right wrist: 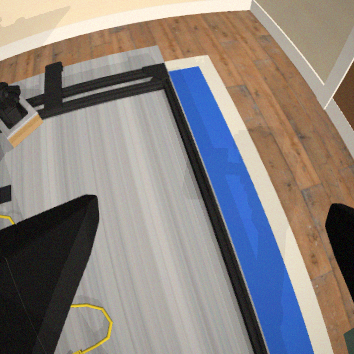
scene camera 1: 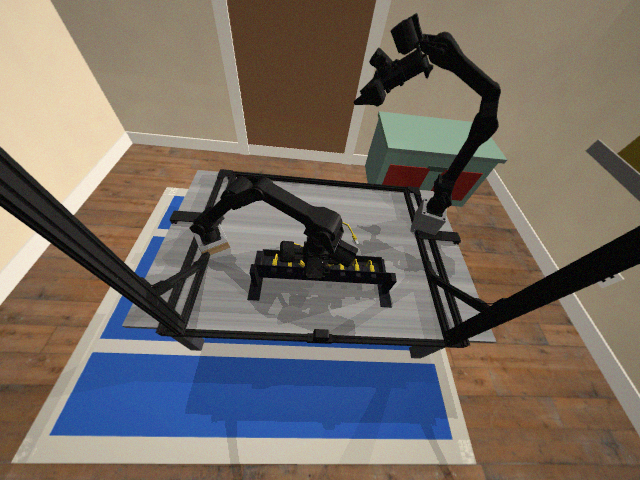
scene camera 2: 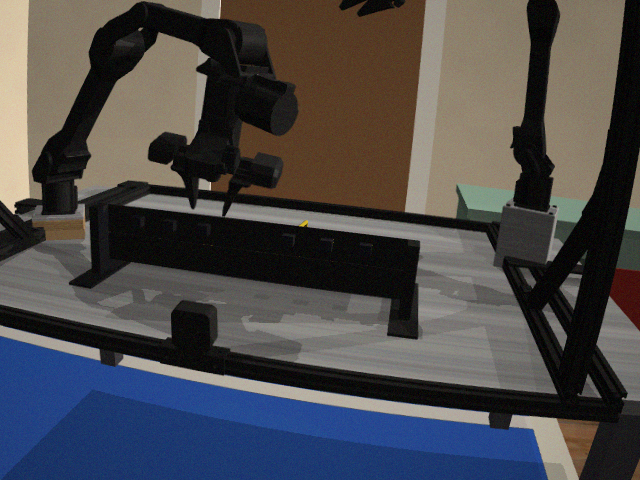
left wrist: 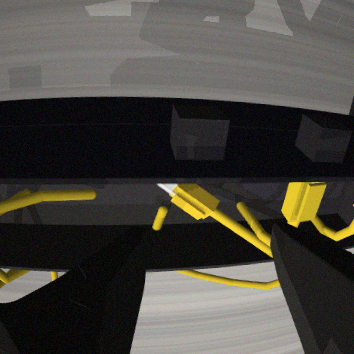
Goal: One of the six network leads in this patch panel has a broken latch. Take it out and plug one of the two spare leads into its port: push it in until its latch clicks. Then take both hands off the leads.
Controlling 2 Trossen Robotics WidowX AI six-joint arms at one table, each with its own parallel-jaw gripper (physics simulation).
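Places are measured from the left arm's base along level axes (x ahead, y left, z up), in metres.
Where they show: left gripper, fingertip midpoint: [scene camera 2: 208, 211] [left wrist: 209, 236]; right gripper, fingertip midpoint: [right wrist: 219, 212] [scene camera 1: 357, 97] [scene camera 2: 349, 12]; left arm's base at its link origin: [right wrist: 13, 114] [scene camera 1: 210, 236] [scene camera 2: 59, 210]; right arm's base at its link origin: [scene camera 1: 434, 209] [scene camera 2: 532, 206].
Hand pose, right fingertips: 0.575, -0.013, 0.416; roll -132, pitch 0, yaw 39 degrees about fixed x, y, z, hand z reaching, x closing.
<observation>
Each offset is from my right fingertips to the centre of the thing, as dx, dy, dz. "*": to the spot under its first point.
The black patch panel @(-0.282, -0.322, -0.406) [scene camera 1: 385, 295] [scene camera 2: 248, 263] stands on the table with yellow leads along its back side, such as one lead @(-0.144, -0.420, -0.367) [scene camera 1: 371, 266]. In the left wrist view a yellow plug @(* -0.331, -0.254, -0.413) [left wrist: 196, 201] with a pale tip sits tilted at the panel, its cable running toward one finger; an upright plug @(* -0.377, -0.261, -0.367) [left wrist: 303, 202] is beside it. My left gripper [scene camera 2: 208, 211] [left wrist: 209, 236] is open over the panel's rear, fingers apart, gripping nothing. A spare lead @(* -0.048, -0.193, -0.454) [scene camera 1: 351, 230] [right wrist: 109, 322] lies on the table behind the panel. My right gripper [scene camera 2: 351, 11] [right wrist: 219, 212] is open, high above the table. The latches are too small to judge.
A black frame [scene camera 2: 310, 379] borders the table, with a small black block [scene camera 2: 193, 325] on its front bar. Dark upright posts [scene camera 1: 558, 279] rise at the front corners. A green cabinet [scene camera 1: 429, 136] stands behind the right arm's base. Another yellow cable @(* -0.344, -0.145, -0.407) [right wrist: 6, 218] shows near the panel.
</observation>
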